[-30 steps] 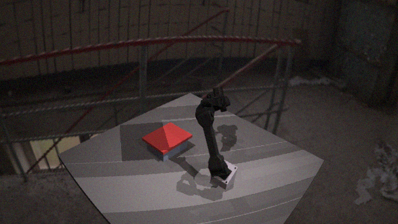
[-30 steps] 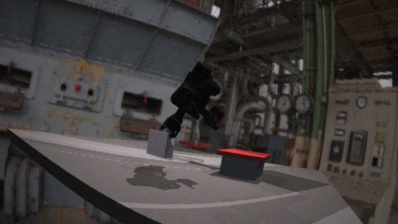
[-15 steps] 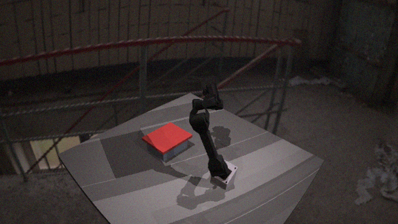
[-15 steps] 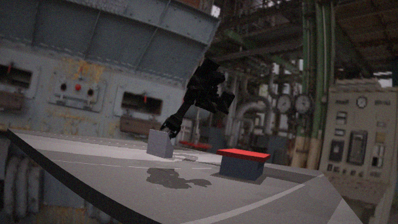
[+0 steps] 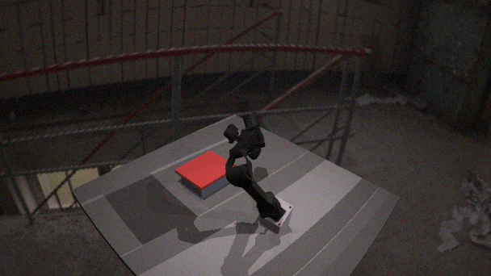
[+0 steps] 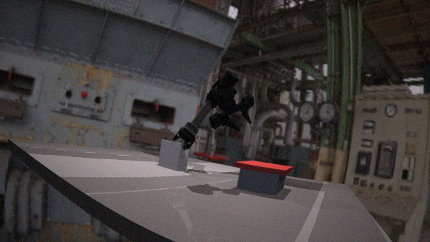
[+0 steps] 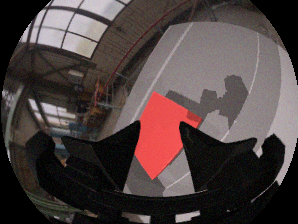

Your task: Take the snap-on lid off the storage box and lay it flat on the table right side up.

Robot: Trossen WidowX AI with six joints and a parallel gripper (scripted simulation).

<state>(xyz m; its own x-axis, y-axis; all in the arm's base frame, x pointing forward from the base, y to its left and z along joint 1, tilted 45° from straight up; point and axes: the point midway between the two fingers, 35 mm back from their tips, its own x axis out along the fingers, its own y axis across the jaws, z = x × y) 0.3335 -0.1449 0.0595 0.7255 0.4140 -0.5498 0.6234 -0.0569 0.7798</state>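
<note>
My gripper tip is now 140 mm above the red lid, 100 mm to the right of it and 80 mm short of it. Round my gripper tip: storage box: 180 mm below, 100 mm to the left, 80 mm ahead.
</note>
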